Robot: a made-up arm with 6 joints. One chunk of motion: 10 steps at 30 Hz.
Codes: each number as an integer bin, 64 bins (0 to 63) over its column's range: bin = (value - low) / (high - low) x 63, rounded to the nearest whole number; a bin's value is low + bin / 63 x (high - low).
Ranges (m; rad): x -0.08..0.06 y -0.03..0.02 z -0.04..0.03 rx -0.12..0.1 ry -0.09..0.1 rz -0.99..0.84
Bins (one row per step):
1: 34 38 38 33 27 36
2: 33 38 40 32 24 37
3: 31 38 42 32 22 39
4: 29 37 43 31 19 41
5: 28 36 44 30 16 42
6: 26 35 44 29 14 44
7: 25 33 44 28 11 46
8: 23 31 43 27 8 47
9: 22 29 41 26 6 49
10: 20 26 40 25 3 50
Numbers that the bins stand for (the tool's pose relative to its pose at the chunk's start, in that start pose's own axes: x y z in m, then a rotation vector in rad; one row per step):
1: -0.0044 0.0002 0.0022 -0.0048 -0.0086 0.0557
2: -0.0067 0.0002 0.0044 -0.0083 -0.0176 0.0848
3: -0.0111 0.0002 0.0067 -0.0083 -0.0237 0.1429
4: -0.0156 -0.0006 0.0078 -0.0117 -0.0327 0.2010
5: -0.0178 -0.0014 0.0089 -0.0152 -0.0417 0.2300
6: -0.0222 -0.0022 0.0089 -0.0187 -0.0478 0.2881
7: -0.0244 -0.0038 0.0089 -0.0222 -0.0568 0.3462
8: -0.0289 -0.0054 0.0078 -0.0257 -0.0659 0.3752
9: -0.0311 -0.0070 0.0056 -0.0292 -0.0719 0.4333
10: -0.0356 -0.0094 0.0044 -0.0327 -0.0810 0.4624

